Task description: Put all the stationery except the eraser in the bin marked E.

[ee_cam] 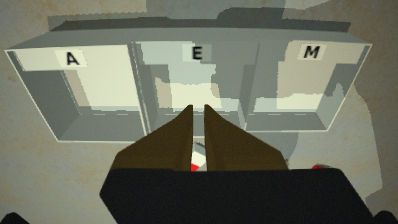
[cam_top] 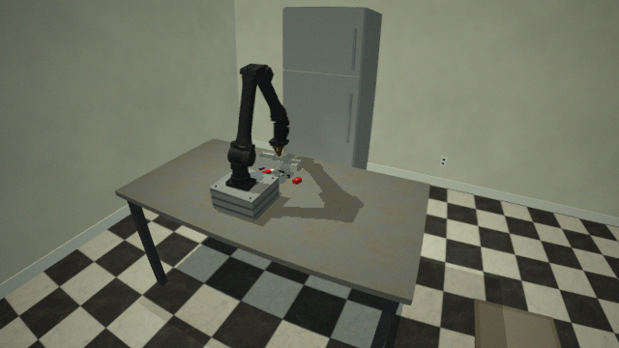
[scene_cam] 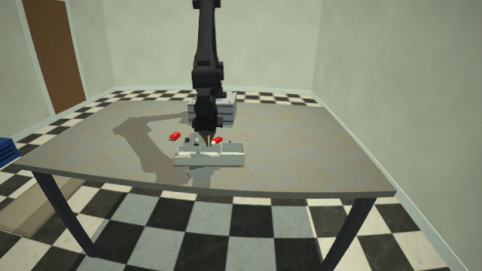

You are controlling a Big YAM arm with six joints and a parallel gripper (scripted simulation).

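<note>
My gripper is now 40 mm above the joined bins. Round my hand: black AAA battery 90 mm behind, 50 mm to the right, 60 mm below; then red item 110 mm behind, 10 mm to the left, 60 mm below; then black bolt 100 mm behind, 70 mm to the left, 60 mm below.
</note>
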